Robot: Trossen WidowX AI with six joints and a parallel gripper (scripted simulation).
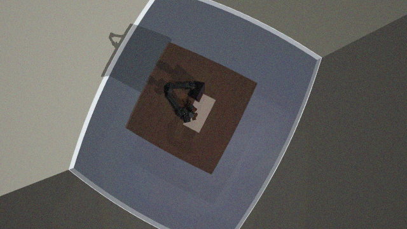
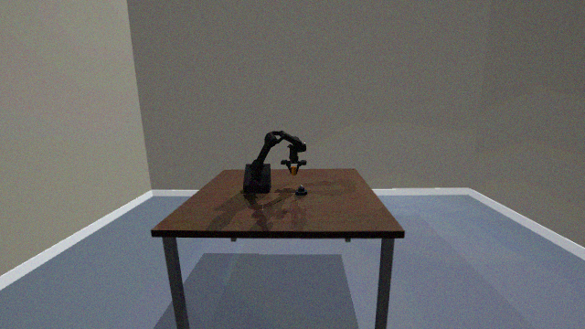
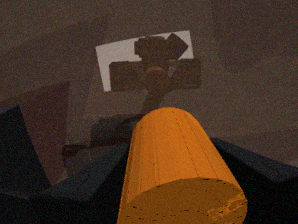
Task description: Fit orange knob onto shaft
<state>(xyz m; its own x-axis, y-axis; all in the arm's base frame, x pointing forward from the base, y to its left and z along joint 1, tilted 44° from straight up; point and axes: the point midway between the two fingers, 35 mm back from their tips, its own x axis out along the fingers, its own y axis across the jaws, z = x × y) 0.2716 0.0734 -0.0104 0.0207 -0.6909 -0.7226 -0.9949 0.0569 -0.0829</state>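
My gripper tip is now 30 mm below the orange knob. The rest, counted from my gripper tip: dark round pedestal: 60 mm ahead, 130 mm to the right, 80 mm below.
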